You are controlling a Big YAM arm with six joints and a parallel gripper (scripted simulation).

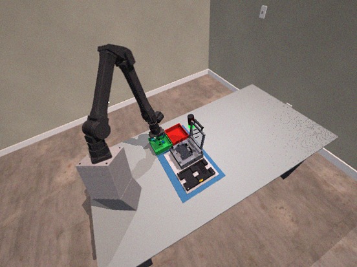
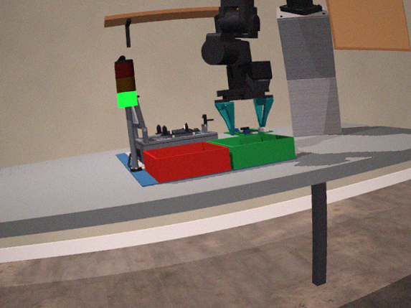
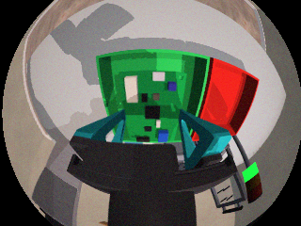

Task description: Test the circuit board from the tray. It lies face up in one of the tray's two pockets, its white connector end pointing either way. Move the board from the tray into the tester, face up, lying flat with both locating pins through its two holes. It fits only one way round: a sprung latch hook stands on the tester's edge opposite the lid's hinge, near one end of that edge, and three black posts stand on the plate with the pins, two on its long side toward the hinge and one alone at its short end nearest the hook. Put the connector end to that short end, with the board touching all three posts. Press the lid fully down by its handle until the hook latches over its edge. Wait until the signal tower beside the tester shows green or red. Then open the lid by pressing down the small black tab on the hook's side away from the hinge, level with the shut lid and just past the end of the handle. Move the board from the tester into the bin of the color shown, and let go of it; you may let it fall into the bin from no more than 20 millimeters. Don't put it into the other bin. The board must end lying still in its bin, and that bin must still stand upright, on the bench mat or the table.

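Right now my hand is 50 mm above the green bin. From my hand the other things lie so: green circuit board (right at my hand); latch hook (140 mm to the right, 30 mm ahead, 20 mm above); red bin (150 mm ahead, 50 mm below, 10 mm to the right).
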